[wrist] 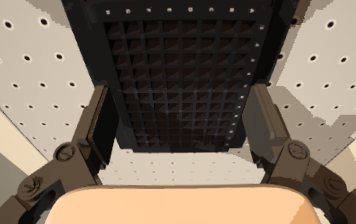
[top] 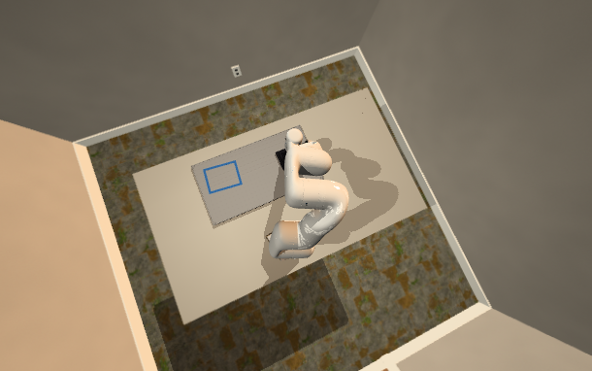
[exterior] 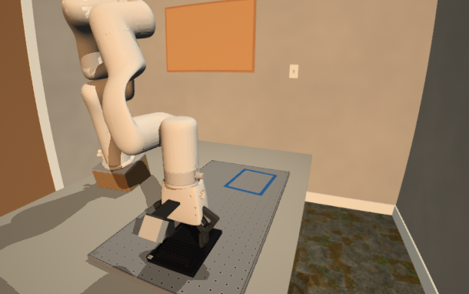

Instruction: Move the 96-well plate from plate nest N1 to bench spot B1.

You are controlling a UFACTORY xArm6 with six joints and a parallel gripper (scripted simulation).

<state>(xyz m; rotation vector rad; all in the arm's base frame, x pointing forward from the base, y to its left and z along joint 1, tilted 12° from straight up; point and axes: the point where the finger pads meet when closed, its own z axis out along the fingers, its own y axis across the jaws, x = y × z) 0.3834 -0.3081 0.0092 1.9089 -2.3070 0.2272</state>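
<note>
My hand is 1 cm above the black 96-well plate. Round my hand: black plate nest N1: 3 cm below; white label: 7 cm behind, 6 cm to the right, 2 cm below.
</note>
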